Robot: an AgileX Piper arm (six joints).
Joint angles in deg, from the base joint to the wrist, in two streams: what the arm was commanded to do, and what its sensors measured. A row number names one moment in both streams.
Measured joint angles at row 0:
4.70, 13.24, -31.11, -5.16, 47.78, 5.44
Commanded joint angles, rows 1 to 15:
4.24, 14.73, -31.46, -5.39, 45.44, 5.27
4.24, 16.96, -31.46, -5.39, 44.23, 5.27
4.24, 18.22, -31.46, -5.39, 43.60, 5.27
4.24, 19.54, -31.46, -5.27, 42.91, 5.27
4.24, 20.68, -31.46, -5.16, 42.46, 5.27
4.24, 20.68, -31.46, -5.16, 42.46, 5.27
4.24, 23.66, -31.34, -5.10, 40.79, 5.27
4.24, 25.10, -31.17, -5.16, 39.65, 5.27
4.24, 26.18, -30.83, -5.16, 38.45, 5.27
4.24, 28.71, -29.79, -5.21, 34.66, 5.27
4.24, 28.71, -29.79, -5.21, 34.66, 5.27
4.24, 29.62, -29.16, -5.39, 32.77, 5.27
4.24, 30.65, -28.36, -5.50, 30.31, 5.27
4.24, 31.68, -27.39, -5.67, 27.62, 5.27
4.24, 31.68, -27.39, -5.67, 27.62, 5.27
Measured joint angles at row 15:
4.70, 30.42, -28.48, -5.16, 32.20, 5.44
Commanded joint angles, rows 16 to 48:
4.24, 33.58, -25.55, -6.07, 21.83, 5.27
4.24, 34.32, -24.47, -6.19, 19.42, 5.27
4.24, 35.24, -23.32, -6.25, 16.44, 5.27
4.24, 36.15, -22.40, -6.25, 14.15, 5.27
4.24, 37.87, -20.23, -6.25, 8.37, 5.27
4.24, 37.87, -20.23, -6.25, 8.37, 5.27
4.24, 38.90, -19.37, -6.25, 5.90, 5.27
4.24, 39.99, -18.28, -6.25, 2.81, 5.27
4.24, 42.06, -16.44, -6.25, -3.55, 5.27
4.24, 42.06, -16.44, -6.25, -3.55, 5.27
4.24, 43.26, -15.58, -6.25, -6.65, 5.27
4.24, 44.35, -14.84, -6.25, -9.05, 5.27
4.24, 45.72, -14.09, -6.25, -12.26, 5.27
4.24, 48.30, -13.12, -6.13, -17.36, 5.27
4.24, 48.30, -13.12, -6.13, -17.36, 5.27
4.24, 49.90, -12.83, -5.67, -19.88, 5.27
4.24, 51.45, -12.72, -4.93, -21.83, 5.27
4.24, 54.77, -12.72, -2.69, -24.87, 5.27
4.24, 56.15, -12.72, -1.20, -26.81, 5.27
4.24, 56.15, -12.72, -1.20, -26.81, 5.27
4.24, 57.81, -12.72, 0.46, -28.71, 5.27
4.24, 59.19, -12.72, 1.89, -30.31, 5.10
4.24, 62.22, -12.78, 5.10, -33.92, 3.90
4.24, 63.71, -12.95, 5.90, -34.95, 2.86
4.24, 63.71, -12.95, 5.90, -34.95, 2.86
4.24, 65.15, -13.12, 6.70, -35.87, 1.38
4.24, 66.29, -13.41, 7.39, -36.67, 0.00
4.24, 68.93, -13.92, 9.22, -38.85, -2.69
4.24, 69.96, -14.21, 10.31, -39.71, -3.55
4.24, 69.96, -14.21, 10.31, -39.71, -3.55
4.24, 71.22, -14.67, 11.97, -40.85, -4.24
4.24, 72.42, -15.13, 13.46, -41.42, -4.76
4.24, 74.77, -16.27, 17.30, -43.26, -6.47
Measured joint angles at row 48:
4.70, 72.14, -14.55, 12.55, -39.59, -3.72
